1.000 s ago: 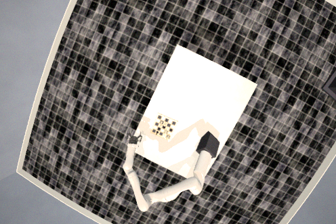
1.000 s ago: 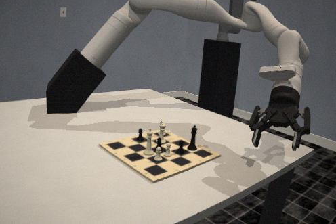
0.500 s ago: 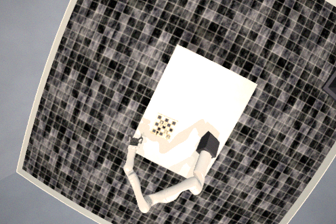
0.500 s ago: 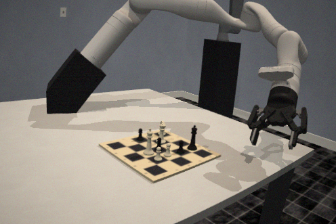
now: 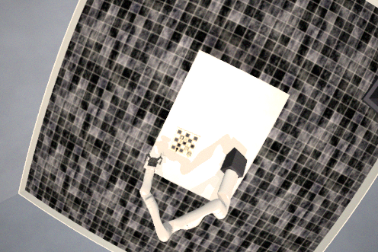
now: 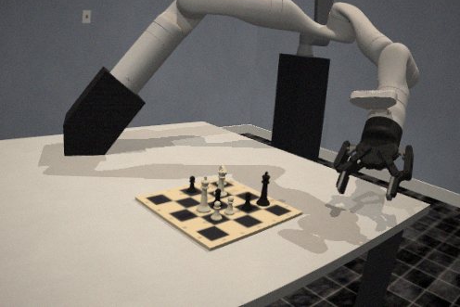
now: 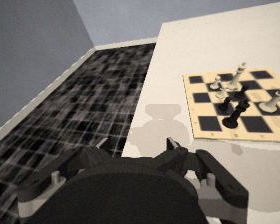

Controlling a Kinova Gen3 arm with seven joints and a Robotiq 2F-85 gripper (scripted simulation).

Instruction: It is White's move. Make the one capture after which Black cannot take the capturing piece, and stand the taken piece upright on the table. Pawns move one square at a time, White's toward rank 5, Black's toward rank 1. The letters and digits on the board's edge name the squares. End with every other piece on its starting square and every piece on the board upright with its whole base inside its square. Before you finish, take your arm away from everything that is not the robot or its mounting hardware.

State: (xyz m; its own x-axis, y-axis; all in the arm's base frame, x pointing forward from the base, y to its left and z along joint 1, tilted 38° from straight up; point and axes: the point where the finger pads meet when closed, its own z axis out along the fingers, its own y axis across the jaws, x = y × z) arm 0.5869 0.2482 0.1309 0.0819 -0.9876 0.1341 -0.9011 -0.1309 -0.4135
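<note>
Right now the tall black piece is 140 mm behind my hand, 120 mm to the right of it and 30 mm below it. The rest, counted from my hand: tall white piece: 230 mm to the right, 150 mm behind, 30 mm below; board: 200 mm to the right, 160 mm behind, 60 mm below.
</note>
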